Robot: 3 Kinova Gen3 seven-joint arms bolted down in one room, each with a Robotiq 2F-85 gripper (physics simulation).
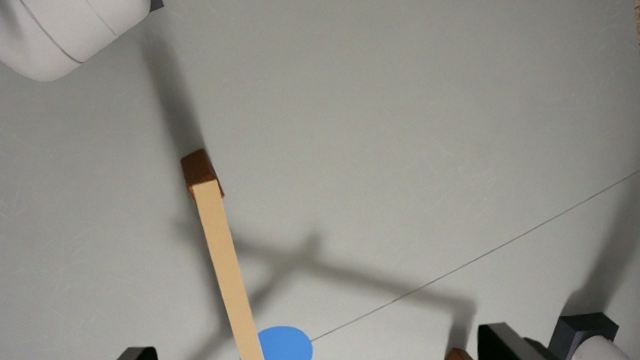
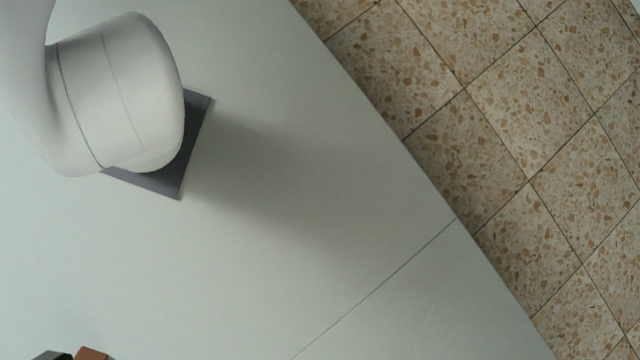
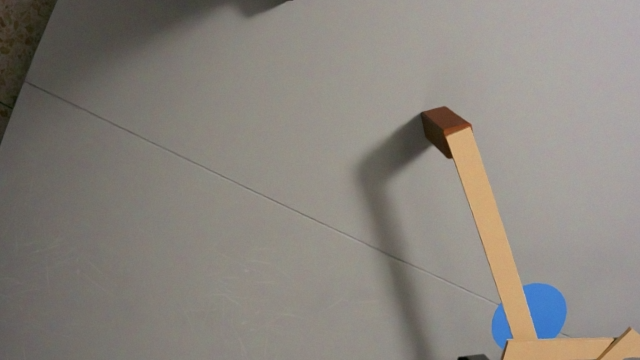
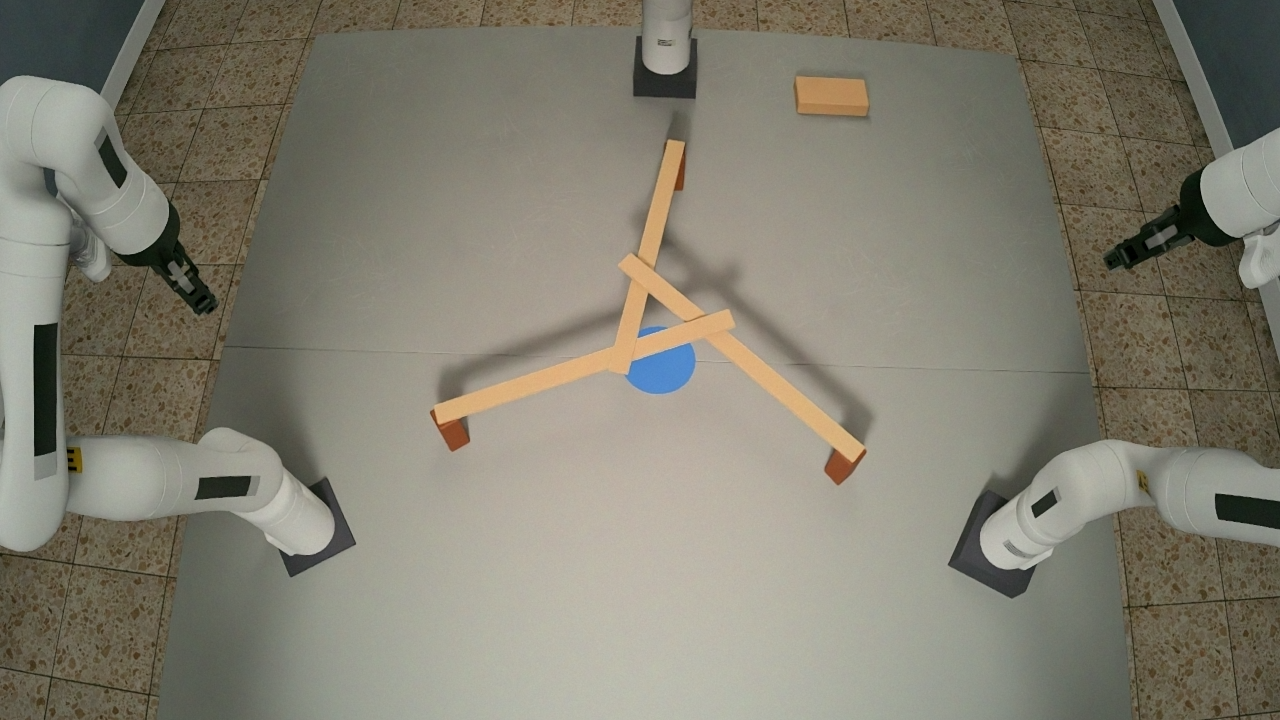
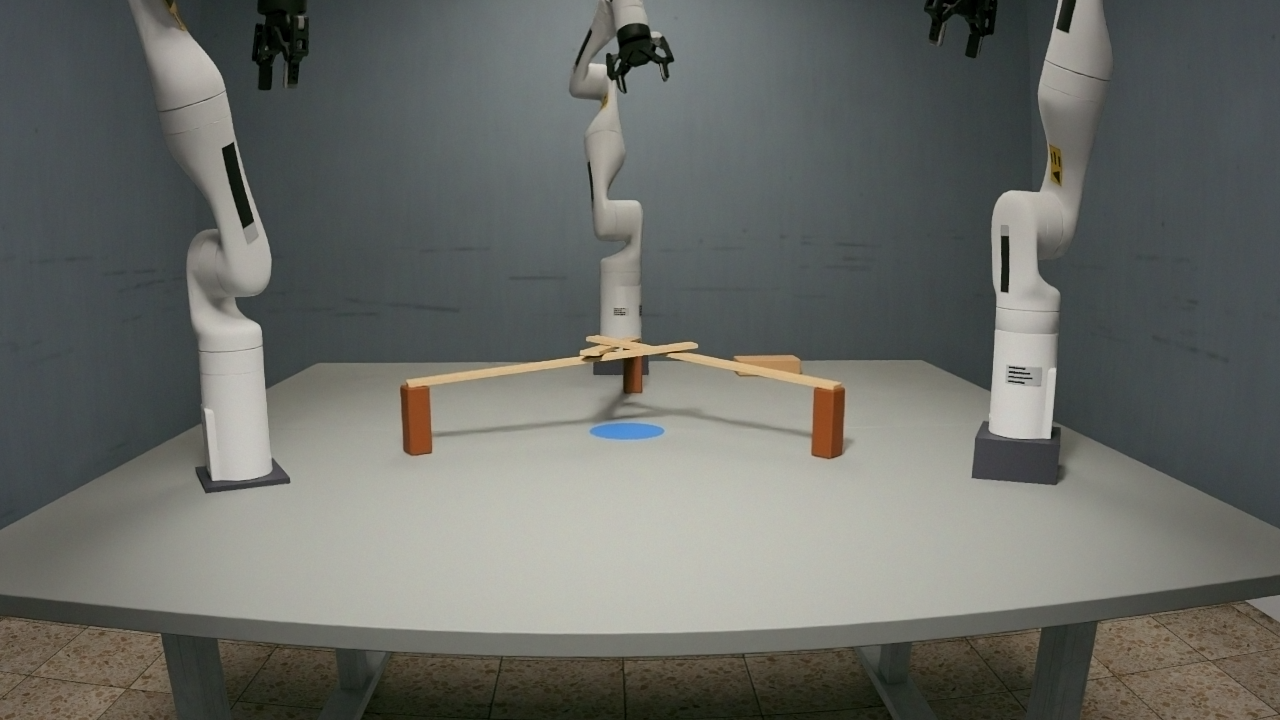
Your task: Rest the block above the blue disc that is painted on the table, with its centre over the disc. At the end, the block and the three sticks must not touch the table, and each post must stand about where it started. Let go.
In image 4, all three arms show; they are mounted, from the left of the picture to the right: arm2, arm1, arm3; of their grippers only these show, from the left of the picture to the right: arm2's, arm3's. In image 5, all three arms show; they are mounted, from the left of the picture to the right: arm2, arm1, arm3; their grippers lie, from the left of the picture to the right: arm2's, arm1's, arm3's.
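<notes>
The tan block [image 4: 830, 95] [image 5: 768, 364] lies flat on the table at the back right. Three tan sticks overlap above the table: the back one [image 4: 659, 210] [image 1: 225, 265] crosses over the left one [image 4: 528, 380] [image 5: 501, 368], left over right, right [image 4: 787, 394] [image 3: 485, 215] over back. Their outer ends rest on the brown back post [image 1: 198, 167] [image 5: 632, 376], left post [image 4: 452, 433] [image 5: 417, 420] and right post [image 4: 843, 466] [image 5: 827, 422]. The blue disc [image 4: 662, 380] [image 5: 626, 430] is below the crossing. Grippers arm1 [image 5: 644, 83], arm2 [image 4: 205, 307] [image 5: 278, 85] and arm3 [image 4: 1112, 259] [image 5: 955, 49] are open, high and away from the block.
The bases of arm2 [image 4: 300, 516] [image 5: 234, 420] and arm3 [image 4: 1011, 537] [image 5: 1016, 385] stand at the left and right sides. Arm1's base [image 4: 666, 53] [image 5: 621, 295] stands at the back, left of the block. A thin seam crosses the grey table [image 4: 626, 608] [image 5: 626, 555].
</notes>
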